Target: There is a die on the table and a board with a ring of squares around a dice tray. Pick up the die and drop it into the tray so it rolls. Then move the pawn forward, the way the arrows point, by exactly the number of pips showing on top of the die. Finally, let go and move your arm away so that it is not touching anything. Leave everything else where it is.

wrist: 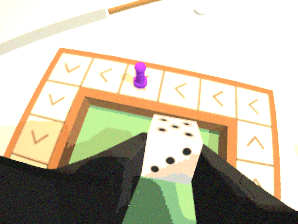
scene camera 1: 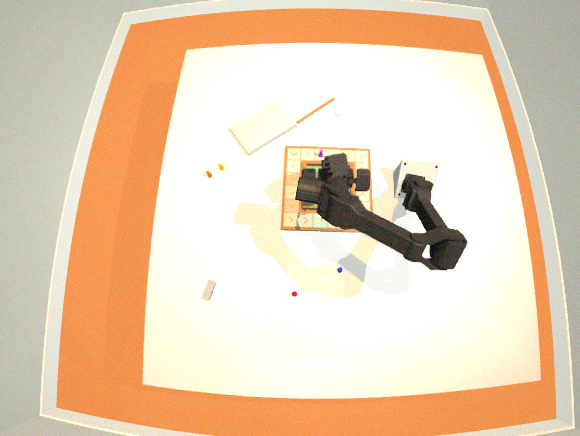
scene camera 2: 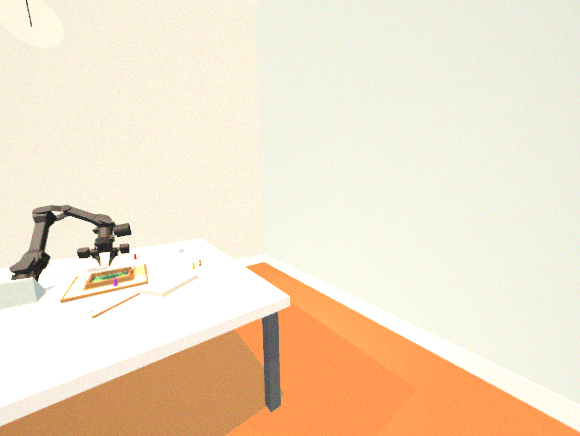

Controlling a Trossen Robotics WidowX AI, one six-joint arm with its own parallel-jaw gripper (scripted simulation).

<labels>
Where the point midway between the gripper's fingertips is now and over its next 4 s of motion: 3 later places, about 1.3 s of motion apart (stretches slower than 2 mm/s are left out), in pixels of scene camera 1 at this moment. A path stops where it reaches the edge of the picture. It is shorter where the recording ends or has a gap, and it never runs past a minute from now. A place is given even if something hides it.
My gripper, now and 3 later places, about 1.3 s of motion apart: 334, 169; 332, 173; 321, 146; 321, 154
</labels>
